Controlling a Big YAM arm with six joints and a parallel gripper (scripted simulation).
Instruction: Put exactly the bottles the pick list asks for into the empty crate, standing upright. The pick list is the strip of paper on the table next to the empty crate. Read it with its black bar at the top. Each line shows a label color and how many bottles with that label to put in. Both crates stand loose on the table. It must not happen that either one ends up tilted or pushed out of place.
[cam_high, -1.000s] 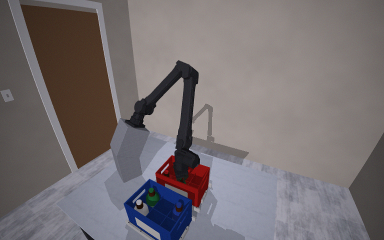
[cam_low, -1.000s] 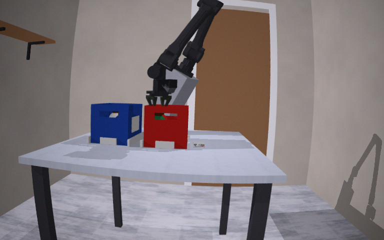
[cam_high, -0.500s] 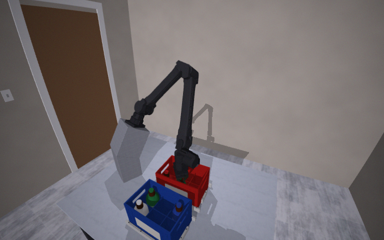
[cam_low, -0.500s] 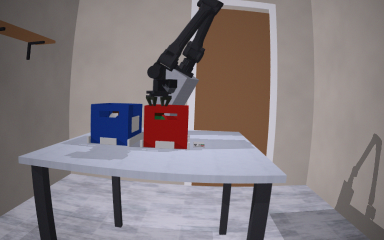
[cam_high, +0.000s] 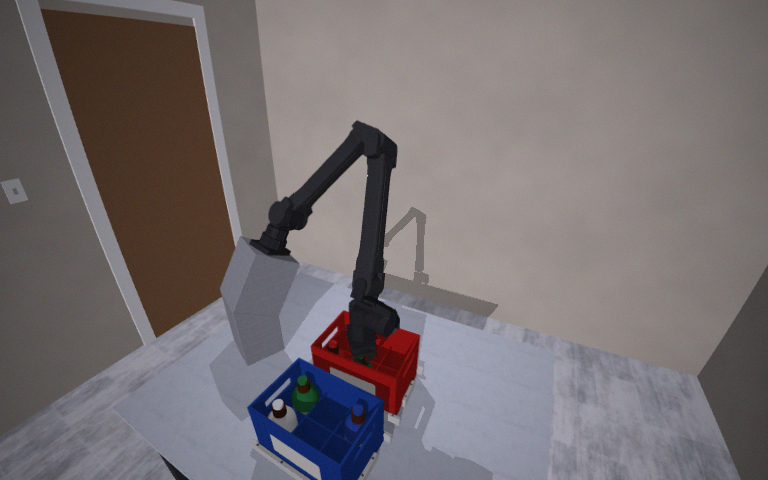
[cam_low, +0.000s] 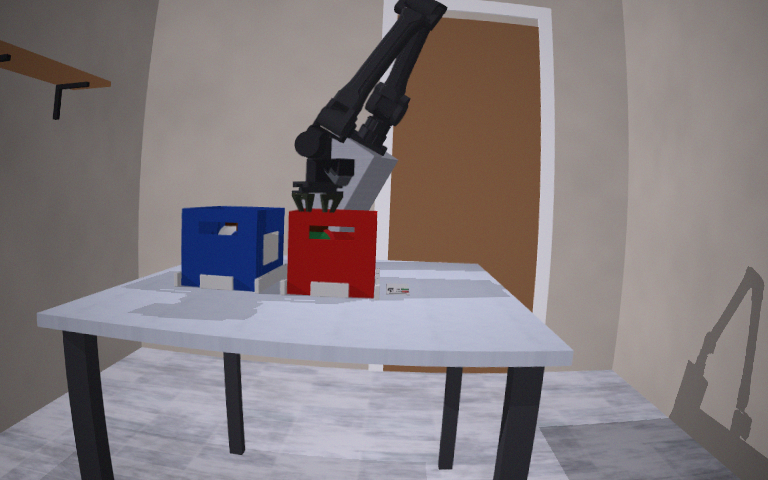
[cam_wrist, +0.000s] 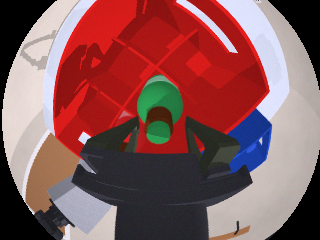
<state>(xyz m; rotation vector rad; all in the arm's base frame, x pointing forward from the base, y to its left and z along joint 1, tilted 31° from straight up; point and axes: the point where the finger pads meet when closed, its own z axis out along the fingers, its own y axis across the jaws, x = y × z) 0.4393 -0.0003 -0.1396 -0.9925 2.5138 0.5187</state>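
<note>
Right now the red crate is 1 cm behind my hand, 4 cm to the left of it and 7 cm below it. From my hand the other things lie so: blue crate 20 cm to the right, 7 cm below; red-label bottle 10 cm behind, 1 cm to the right, 6 cm below; blue bottle 9 cm ahead, 15 cm to the right, 6 cm below.
</note>
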